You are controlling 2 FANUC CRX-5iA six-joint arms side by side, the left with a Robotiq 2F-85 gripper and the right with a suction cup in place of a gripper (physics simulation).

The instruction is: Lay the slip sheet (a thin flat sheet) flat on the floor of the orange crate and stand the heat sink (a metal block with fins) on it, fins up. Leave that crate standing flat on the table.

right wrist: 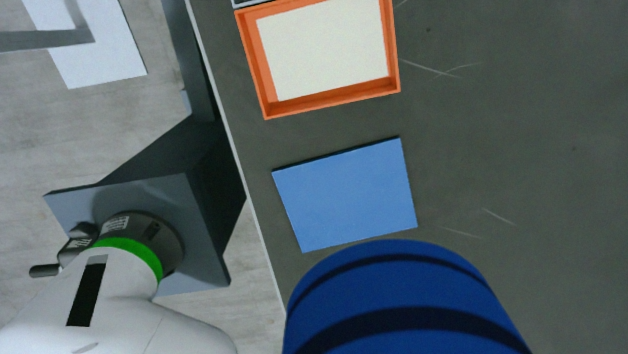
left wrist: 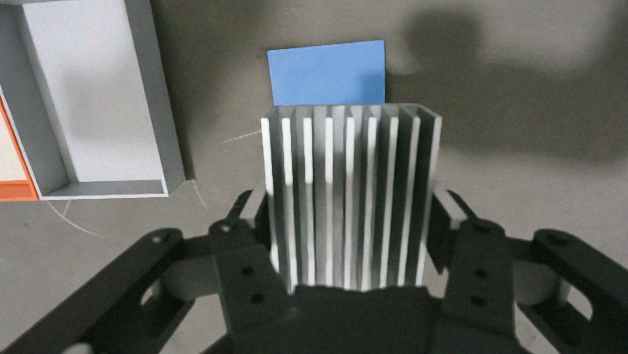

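My left gripper (left wrist: 352, 215) is shut on the heat sink (left wrist: 350, 165), a grey metal block with upright fins facing the left wrist camera. It is held above the table, partly in front of a blue pad in that view. The orange crate (left wrist: 19, 192) (right wrist: 332, 102) stands on the table. The slip sheet (left wrist: 7, 155) (right wrist: 327, 52), thin and cream, lies inside it and looks flat on its floor, with an orange strip of floor showing along one side. My right suction cup (right wrist: 400, 295) is over the table beside the blue pad; no sheet shows on it, and its lip is hidden.
A grey crate (left wrist: 156, 95) (right wrist: 246, 3) stands close beside the orange crate. The blue pad (left wrist: 325, 75) (right wrist: 350, 195) lies on the table. In the right wrist view, a white arm (right wrist: 120, 305) on a grey pedestal (right wrist: 200, 220) stands beyond the table edge.
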